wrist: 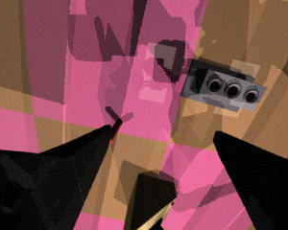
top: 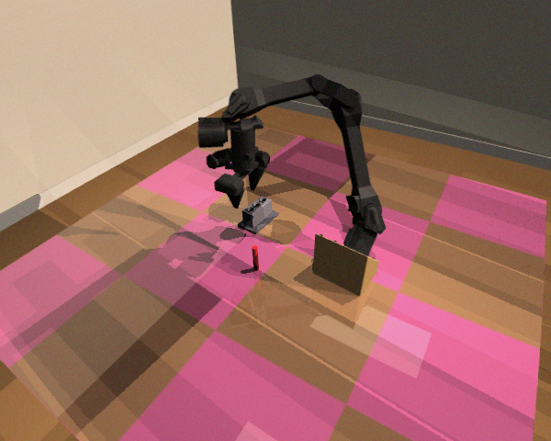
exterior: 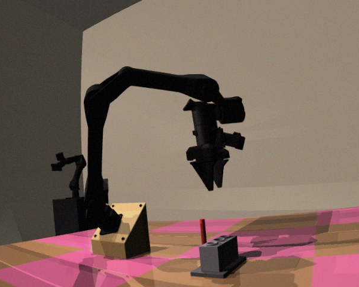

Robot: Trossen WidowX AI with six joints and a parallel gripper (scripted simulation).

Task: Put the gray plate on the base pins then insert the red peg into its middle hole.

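The red peg lies 120 mm below my gripper tip, 80 mm to the left of it and 70 mm behind it. The rest, counted from my gripper tip: gray plate: 120 mm below, 110 mm to the right, 30 mm ahead.
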